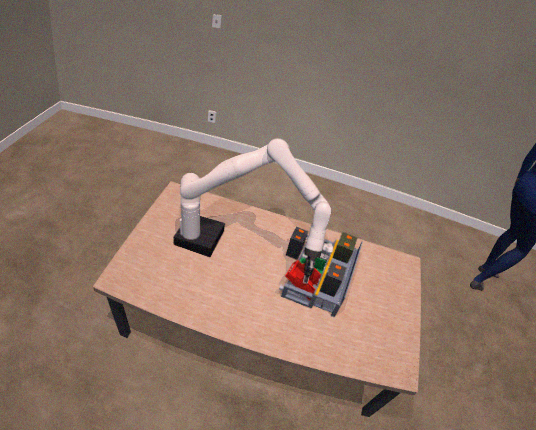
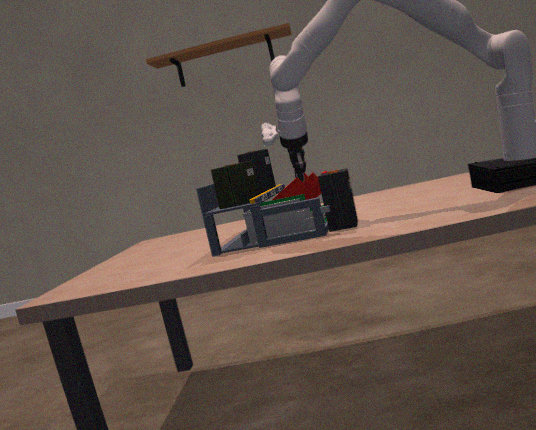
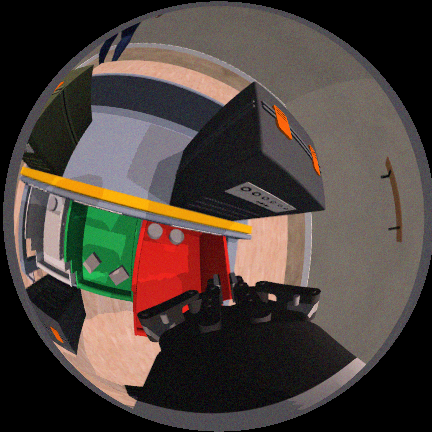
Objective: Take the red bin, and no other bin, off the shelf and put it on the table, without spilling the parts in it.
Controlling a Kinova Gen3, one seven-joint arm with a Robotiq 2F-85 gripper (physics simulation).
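Pixels of known places: gripper, fingertip midpoint: [image 1: 305, 282] [image 3: 224, 280]; arm's base at its link origin: [image 1: 191, 233] [image 2: 521, 158].
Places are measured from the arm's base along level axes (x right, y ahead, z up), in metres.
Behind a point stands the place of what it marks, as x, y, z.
The red bin [image 1: 298, 274] @(0.050, 0.558, 0.010) [image 2: 311, 187] @(0.017, 0.566, 0.037) [image 3: 170, 265] @(0.078, 0.600, -0.015) is tilted and stands up above its neighbours at the end of the grey shelf [image 1: 353, 270] @(0.011, 0.795, 0.101) [image 2: 212, 232] @(-0.196, 0.806, -0.002) [image 3: 112, 145] @(-0.023, 0.735, 0.044). Two round grey parts [image 3: 155, 231] @(0.057, 0.649, -0.031) lie in it, at its end near the yellow rail. My gripper [image 1: 306, 280] @(0.123, 0.595, 0.056) [image 2: 300, 176] @(0.123, 0.595, 0.056) [image 3: 224, 280] @(0.123, 0.595, 0.056) points down and is shut on the bin's outer side wall. Whether the bin's underside touches the shelf is hidden. The table [image 1: 215, 295] @(0.262, 0.233, -0.057) [image 2: 125, 265] @(-0.062, 1.092, -0.058) carries the shelf.
A green bin [image 3: 110, 232] @(-0.018, 0.640, -0.049) with two square parts sits beside the red one, then a white bin [image 3: 54, 240] @(-0.148, 0.611, -0.049). Black cases [image 1: 331, 284] @(0.144, 0.704, 0.119) [image 3: 235, 165] @(0.058, 0.677, 0.149) and an olive case [image 1: 346, 247] @(-0.082, 0.736, 0.139) [image 2: 232, 185] @(-0.177, 0.740, 0.093) stand on the upper level. Another black case [image 1: 296, 243] @(-0.097, 0.506, 0.054) [image 2: 340, 200] @(-0.190, 0.505, 0.009) stands beside the shelf.
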